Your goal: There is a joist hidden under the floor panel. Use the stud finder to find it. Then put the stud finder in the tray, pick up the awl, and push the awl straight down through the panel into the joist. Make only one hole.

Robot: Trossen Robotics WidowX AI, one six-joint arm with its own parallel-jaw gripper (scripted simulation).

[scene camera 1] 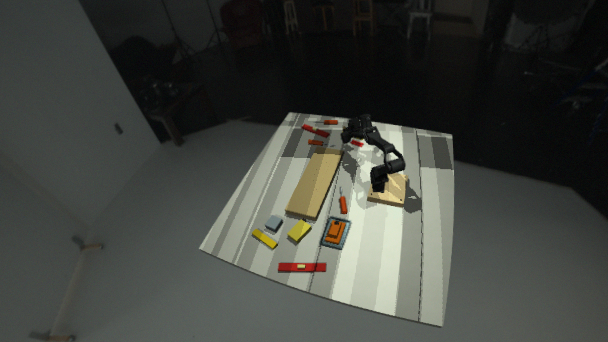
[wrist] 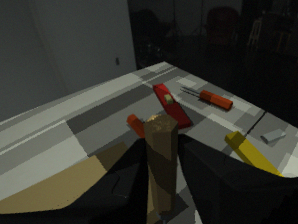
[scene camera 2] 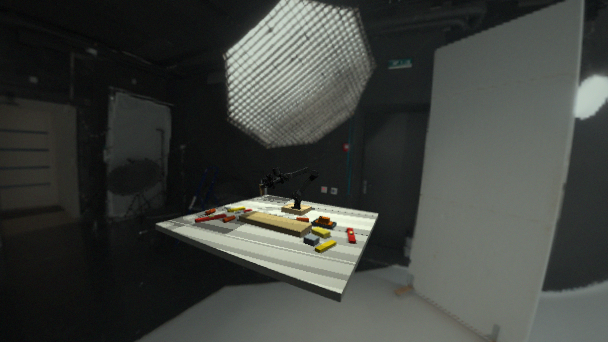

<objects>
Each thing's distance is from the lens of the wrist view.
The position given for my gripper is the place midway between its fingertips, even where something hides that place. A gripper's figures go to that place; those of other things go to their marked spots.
my gripper (wrist: 161, 143): 10 cm
yellow bar (wrist: 249, 154): 41 cm
</objects>
